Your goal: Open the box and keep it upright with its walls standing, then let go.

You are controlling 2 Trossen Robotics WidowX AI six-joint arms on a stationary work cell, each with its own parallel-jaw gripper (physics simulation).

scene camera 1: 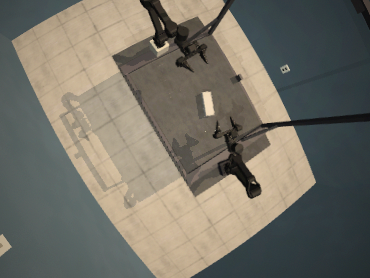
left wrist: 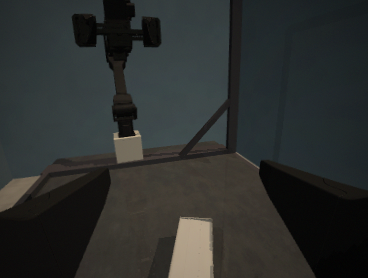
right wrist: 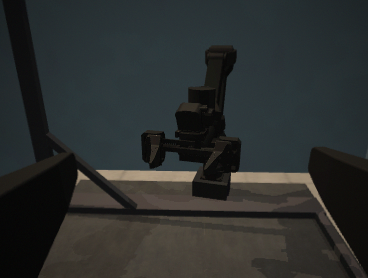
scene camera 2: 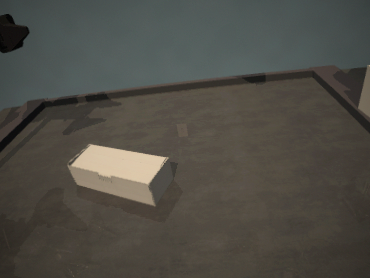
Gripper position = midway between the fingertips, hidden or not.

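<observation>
My left gripper (left wrist: pixel 185 171) is open and holds nothing. The left wrist view also shows a pale block (left wrist: pixel 127 149) and my right gripper (left wrist: pixel 120 19). In the right wrist view, my right gripper (right wrist: pixel 194 161) is open and holds nothing. The same view shows my left gripper (right wrist: pixel 176 169) and a dark frame post (right wrist: pixel 25 61).
</observation>
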